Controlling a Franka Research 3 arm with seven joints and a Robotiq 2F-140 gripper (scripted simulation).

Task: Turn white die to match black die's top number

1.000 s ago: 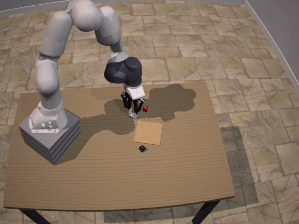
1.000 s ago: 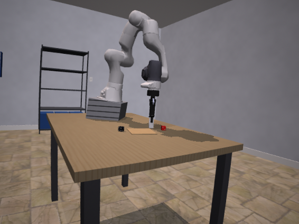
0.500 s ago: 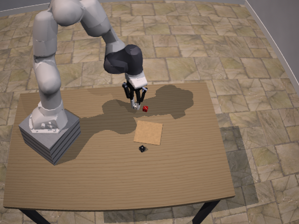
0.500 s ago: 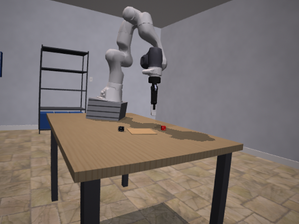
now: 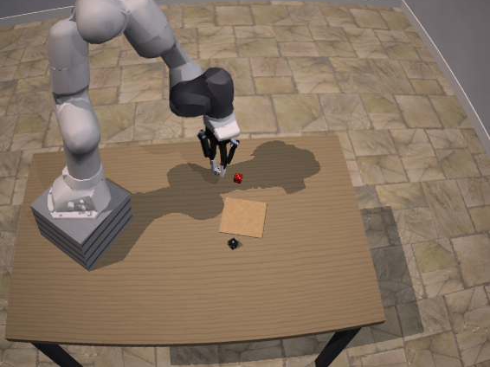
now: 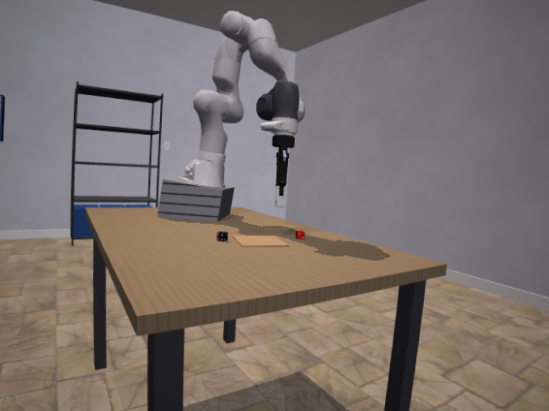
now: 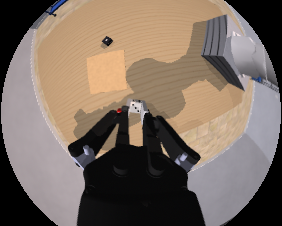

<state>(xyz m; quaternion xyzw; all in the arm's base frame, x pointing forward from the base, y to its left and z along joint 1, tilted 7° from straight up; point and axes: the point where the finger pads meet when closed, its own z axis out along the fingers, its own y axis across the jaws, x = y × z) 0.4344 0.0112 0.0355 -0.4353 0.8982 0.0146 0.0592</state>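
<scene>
Now: hand 50 mm short of the tan mat, 130 mm to the left of it and 130 mm above it. Also, from my hand: red die: 80 mm ahead, 30 mm to the left, 120 mm below; black die: 20 mm behind, 220 mm to the right, 120 mm below; white die: 20 mm below.
</scene>
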